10 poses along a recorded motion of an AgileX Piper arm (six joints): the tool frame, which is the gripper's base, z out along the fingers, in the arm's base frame.
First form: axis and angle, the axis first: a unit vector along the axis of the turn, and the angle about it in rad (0 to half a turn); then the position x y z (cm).
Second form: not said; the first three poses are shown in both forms.
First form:
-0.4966 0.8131 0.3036 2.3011 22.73 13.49 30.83
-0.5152 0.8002 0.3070 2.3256 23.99 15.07 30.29
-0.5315 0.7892 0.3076 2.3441 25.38 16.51 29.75
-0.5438 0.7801 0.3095 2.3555 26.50 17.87 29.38
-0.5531 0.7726 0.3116 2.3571 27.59 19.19 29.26
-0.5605 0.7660 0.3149 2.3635 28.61 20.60 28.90
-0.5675 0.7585 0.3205 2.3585 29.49 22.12 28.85
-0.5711 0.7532 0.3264 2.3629 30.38 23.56 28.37
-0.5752 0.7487 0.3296 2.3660 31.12 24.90 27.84
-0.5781 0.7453 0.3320 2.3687 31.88 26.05 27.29
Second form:
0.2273 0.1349 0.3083 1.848 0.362 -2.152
0.2399 0.1507 0.3029 1.824 0.322 -2.159
0.2538 0.1651 0.2975 1.801 0.291 -2.167
0.2650 0.1787 0.2938 1.782 0.268 -2.169
0.2759 0.1919 0.2926 1.763 0.254 -2.165
0.2861 0.2060 0.2890 1.751 0.238 -2.163
0.2949 0.2212 0.2885 1.734 0.226 -2.150
0.3038 0.2356 0.2837 1.728 0.211 -2.143
0.3112 0.2490 0.2784 1.721 0.201 -2.140
0.3188 0.2605 0.2729 1.716 0.192 -2.137

